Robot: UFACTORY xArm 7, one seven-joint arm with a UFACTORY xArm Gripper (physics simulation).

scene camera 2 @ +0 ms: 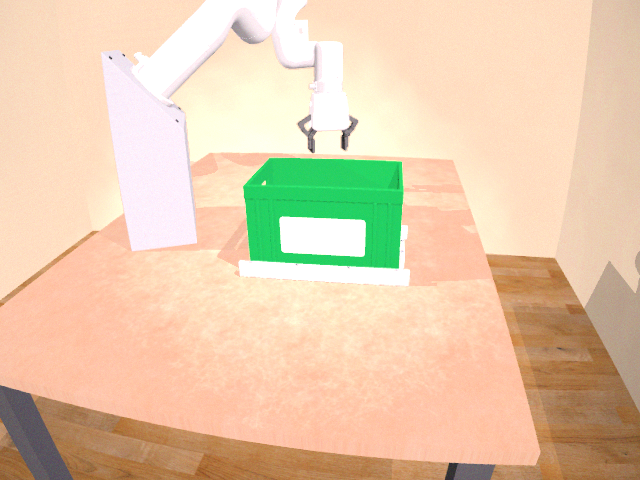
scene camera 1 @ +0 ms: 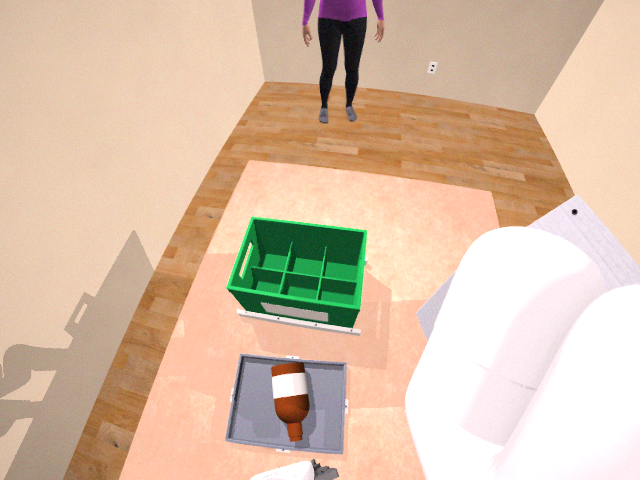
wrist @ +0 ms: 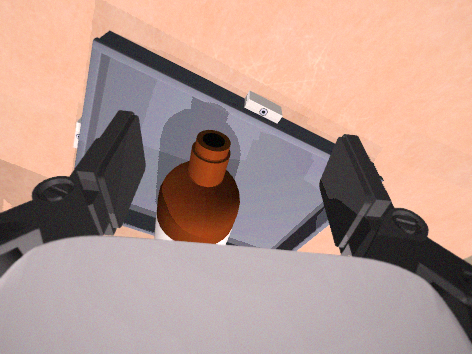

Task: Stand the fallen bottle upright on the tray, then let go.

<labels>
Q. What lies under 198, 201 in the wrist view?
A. A brown bottle.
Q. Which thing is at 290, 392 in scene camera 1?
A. A brown bottle.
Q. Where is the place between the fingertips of my gripper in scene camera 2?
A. At 328, 151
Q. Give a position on a white rail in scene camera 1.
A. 286, 321
</labels>
